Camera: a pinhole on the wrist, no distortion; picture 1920 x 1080 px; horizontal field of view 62.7 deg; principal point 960.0 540.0 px. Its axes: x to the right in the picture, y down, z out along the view. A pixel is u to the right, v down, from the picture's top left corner.
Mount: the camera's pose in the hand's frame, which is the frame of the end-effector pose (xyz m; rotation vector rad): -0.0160 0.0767 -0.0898 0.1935 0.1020 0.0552
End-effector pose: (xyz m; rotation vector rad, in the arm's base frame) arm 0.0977 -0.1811 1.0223 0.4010 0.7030 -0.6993
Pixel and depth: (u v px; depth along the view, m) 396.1 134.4 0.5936
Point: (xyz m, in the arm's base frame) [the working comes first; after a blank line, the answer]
In the camera's frame: -0.2124 -0.1528 0.5936

0.0870 -0.5166 1.4492
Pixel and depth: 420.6 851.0 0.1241
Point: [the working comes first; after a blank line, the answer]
In the camera's frame: -0.0425 0.0245 0.1241

0.1425 -0.1302 1.0908
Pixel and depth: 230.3 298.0 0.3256
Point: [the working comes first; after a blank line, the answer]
In the camera's frame: -0.1508 -0.0500 0.3256

0.1003 -0.2829 1.2719
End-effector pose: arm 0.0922 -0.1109 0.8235 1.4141 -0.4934 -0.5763
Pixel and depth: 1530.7 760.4 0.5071
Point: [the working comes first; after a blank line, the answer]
In the camera's frame: 0.1837 0.0709 0.5071

0.0094 -0.5535 0.9209
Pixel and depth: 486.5 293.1 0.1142
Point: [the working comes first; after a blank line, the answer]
In the camera's frame: -0.0343 -0.0179 0.1142

0.0528 -0.1014 0.8616
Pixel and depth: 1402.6 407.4 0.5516
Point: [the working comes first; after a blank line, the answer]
In the camera's frame: 0.1549 -0.0464 0.5516

-0.0295 -0.5675 0.7990
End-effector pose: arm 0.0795 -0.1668 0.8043 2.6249 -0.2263 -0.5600
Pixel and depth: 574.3 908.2 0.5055
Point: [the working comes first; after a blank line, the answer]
In the camera's frame: -0.1237 0.1181 0.5055

-0.1930 -0.3941 0.5171
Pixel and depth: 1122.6 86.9 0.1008
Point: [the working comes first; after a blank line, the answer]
In the camera's frame: 0.0104 -0.0290 0.1008

0.0825 -0.1957 0.8141
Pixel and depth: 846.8 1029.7 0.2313
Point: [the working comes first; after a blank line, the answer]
In the camera's frame: -0.0166 0.0719 0.2313

-0.0012 -0.3139 0.7306
